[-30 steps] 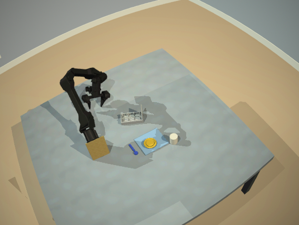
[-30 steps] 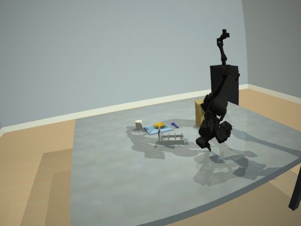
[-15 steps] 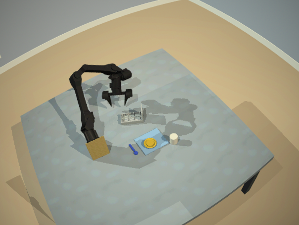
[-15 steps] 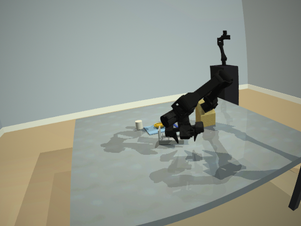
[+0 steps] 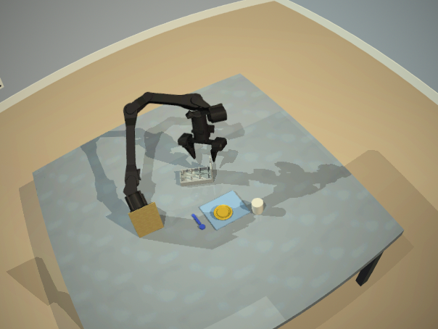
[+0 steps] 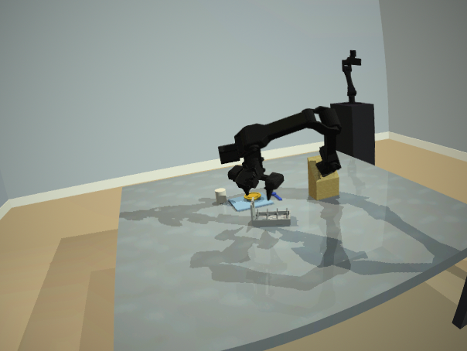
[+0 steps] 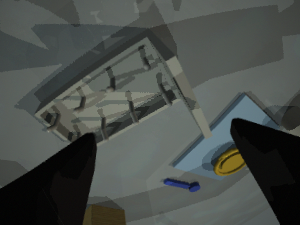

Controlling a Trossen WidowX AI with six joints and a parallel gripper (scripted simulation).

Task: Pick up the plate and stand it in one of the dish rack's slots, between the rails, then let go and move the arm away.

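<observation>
The yellow plate lies 70 mm behind my gripper tip, 200 mm to the right of it and 80 mm below it. Also, from my gripper tip: light blue mat (50 mm behind, 190 mm to the right, 90 mm below); blue spoon (170 mm behind, 180 mm to the right, 90 mm below); grey dish rack (40 mm behind, 20 mm to the left, 70 mm below).
</observation>
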